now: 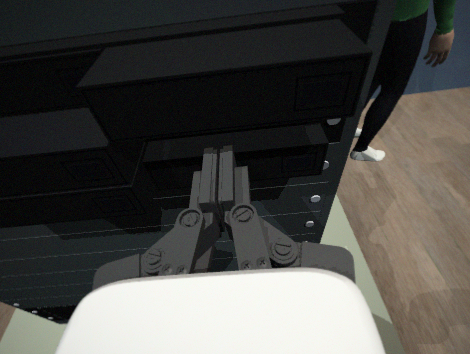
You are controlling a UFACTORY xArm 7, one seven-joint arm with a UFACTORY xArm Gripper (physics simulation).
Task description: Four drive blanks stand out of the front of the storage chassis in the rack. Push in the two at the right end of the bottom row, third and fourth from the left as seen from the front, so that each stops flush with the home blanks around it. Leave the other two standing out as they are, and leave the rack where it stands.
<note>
In view: my gripper [223, 164] and a rack [112, 112].
</note>
